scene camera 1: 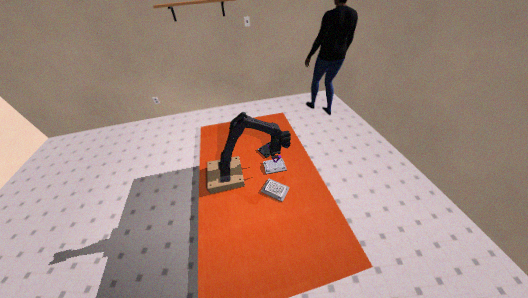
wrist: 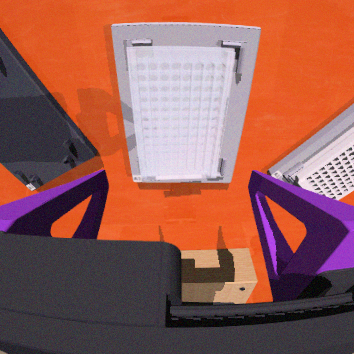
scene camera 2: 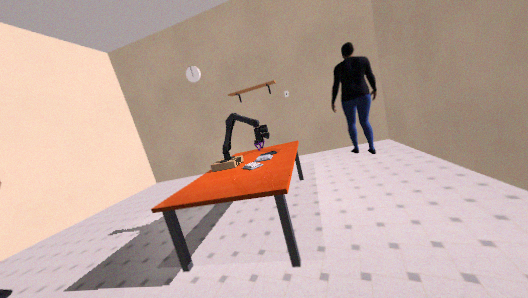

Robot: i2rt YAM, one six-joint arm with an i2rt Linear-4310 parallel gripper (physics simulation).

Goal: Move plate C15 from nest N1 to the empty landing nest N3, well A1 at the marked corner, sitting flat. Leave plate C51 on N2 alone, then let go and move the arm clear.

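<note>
The clear plate, apparently C15, [scene camera 1: 275,165] [scene camera 2: 264,157] [wrist: 177,115] looks flat inside the corner stops of the middle light-grey nest [wrist: 247,75]. A small mark shows at its lower left corner in the wrist view, too blurred to read surely. The white plate with dark wells, apparently C51, [scene camera 1: 275,188] [scene camera 2: 253,165] [wrist: 332,175] sits on another grey nest [wrist: 325,140]. The dark nest [scene camera 1: 263,151] [wrist: 35,120] at the wrist view's left holds no plate. Nest labels are unreadable. My gripper [scene camera 1: 276,158] [scene camera 2: 259,146] [wrist: 178,177] is open and empty, raised above the middle nest, apart from the clear plate.
The arm stands on a wooden base block [scene camera 1: 225,186] [scene camera 2: 226,164] [wrist: 240,265] beside the nests on the orange table [scene camera 1: 250,240] [scene camera 2: 225,186]. The dark nest and the white plate's nest lie on either side of the middle nest. A person [scene camera 1: 340,35] [scene camera 2: 355,80] stands beyond the table.
</note>
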